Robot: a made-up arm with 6 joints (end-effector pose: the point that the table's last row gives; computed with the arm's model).
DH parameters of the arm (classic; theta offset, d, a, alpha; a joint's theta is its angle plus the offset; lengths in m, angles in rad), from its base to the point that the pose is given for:
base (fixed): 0.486 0 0.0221 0
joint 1: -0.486 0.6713 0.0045 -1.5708
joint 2: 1.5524 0 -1.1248 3.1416
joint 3: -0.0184 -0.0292 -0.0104 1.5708
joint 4: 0 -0.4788 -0.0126 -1.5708
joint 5: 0 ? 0.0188 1.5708
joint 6: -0.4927 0 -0.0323 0
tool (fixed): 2.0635 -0.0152 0 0
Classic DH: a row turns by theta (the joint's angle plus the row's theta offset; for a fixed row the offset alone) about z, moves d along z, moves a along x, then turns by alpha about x.
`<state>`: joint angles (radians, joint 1 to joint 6).
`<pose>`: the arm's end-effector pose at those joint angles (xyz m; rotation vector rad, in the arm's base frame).
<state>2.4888 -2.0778 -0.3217 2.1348 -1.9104 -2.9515</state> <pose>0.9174 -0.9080 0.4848 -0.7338 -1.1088 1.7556</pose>
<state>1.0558 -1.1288 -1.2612 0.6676 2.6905 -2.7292</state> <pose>-0.1039 -0.5027 1.2982 0.5352 2.2164 1.1575</pose>
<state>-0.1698 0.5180 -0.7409 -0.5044 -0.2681 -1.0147</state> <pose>0.5267 -0.3172 1.1486 -0.1376 -0.1803 3.0354</pose>
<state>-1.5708 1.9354 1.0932 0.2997 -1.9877 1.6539</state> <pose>-0.1864 -1.4262 -0.0029 0.7611 1.1583 -1.1962</pose>
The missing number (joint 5, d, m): 0.2761
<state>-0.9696 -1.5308 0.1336 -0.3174 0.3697 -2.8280</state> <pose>-0.7640 0.7663 1.2141 2.6048 0.8208 0.3355</pose>
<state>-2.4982 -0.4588 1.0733 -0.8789 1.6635 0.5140</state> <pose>0.1670 0.3295 2.1269 0.5658 1.8461 -2.0043</pose>
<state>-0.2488 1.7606 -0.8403 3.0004 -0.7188 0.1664</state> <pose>0.7813 0.1412 0.1894 0.2180 0.2831 1.3831</pose>
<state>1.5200 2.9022 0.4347 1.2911 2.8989 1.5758</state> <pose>0.0440 0.0956 -0.9048 2.1711 -0.2409 0.3912</pose>
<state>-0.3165 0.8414 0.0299 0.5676 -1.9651 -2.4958</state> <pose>1.1465 -0.5672 1.2488 1.0997 1.0674 1.7024</pose>
